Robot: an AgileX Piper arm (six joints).
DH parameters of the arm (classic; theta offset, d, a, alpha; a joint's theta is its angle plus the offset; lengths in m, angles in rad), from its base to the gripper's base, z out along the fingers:
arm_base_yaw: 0 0.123 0 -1.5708
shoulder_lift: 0.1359 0 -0.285 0
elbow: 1.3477 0 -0.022 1.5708
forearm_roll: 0 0.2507 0 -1.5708
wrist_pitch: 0 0 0 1.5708
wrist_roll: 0 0.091 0 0
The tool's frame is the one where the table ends.
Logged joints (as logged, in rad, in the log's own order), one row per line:
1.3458, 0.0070, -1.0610, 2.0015, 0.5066, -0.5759
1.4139, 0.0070, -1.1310, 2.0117, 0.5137, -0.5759
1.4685, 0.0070, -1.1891, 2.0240, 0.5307, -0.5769
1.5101, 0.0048, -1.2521, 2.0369, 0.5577, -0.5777
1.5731, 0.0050, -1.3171, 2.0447, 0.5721, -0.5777
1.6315, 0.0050, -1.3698, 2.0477, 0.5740, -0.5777
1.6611, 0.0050, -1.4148, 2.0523, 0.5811, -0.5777
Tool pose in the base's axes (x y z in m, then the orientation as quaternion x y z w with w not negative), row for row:
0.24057, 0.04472, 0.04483, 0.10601, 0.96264, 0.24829, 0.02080
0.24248, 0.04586, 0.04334, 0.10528, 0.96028, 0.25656, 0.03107
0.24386, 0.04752, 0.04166, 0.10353, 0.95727, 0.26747, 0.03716
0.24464, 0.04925, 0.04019, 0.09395, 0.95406, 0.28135, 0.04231
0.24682, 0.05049, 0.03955, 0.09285, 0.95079, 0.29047, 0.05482
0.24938, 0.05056, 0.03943, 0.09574, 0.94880, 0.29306, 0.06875
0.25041, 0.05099, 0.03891, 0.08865, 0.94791, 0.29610, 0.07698
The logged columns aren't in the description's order. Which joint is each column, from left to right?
Columns, left to right: forearm_roll, arm_base_yaw, wrist_roll, shoulder_lift, wrist_pitch, elbow.
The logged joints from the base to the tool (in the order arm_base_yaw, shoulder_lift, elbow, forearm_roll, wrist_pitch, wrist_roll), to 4 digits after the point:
0.0070, 2.0015, -0.5759, 1.3458, 0.5066, -1.0610
0.0070, 2.0117, -0.5759, 1.4139, 0.5137, -1.1310
0.0070, 2.0240, -0.5769, 1.4685, 0.5307, -1.1891
0.0048, 2.0369, -0.5777, 1.5101, 0.5577, -1.2521
0.0050, 2.0447, -0.5777, 1.5731, 0.5721, -1.3171
0.0050, 2.0477, -0.5777, 1.6315, 0.5740, -1.3698
0.0050, 2.0523, -0.5777, 1.6611, 0.5811, -1.4148

